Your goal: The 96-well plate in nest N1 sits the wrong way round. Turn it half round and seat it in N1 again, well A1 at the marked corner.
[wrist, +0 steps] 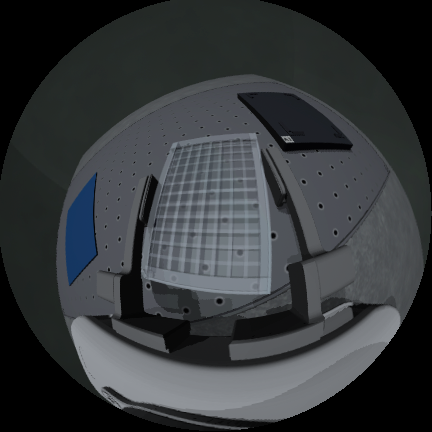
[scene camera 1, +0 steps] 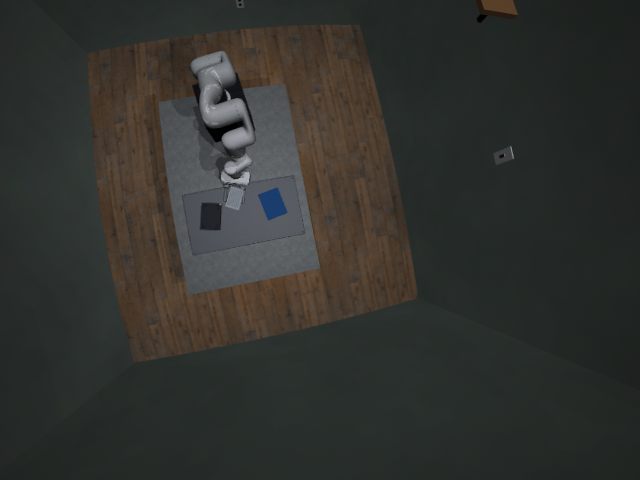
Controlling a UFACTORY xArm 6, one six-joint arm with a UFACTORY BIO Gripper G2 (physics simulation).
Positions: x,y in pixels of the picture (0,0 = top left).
Labels:
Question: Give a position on a blue rectangle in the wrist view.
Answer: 80,245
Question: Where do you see a dark nest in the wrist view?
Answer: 269,107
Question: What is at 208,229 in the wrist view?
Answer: A 96-well plate.

